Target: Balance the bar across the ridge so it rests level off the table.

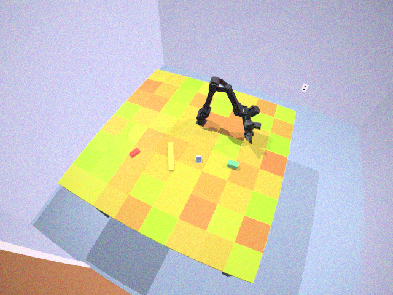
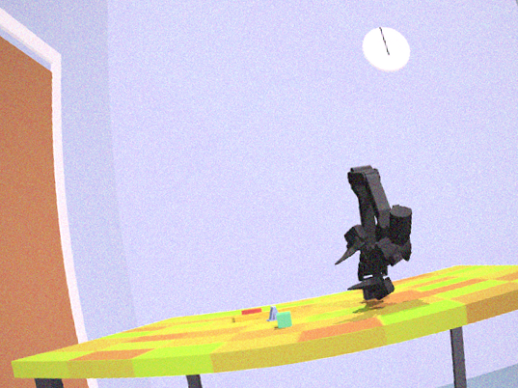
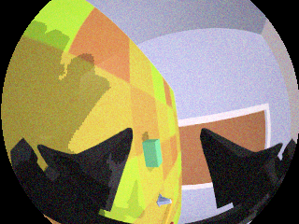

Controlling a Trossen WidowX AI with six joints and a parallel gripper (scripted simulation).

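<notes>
The green block lies 150 mm ahead of my gripper tip, 60 mm to the right of it and 80 mm below it. From my gripper tip the other things lie so: yellow bar (250 mm ahead, 440 mm to the right, 90 mm below); then red block (330 mm ahead, 670 mm to the right, 90 mm below).
</notes>
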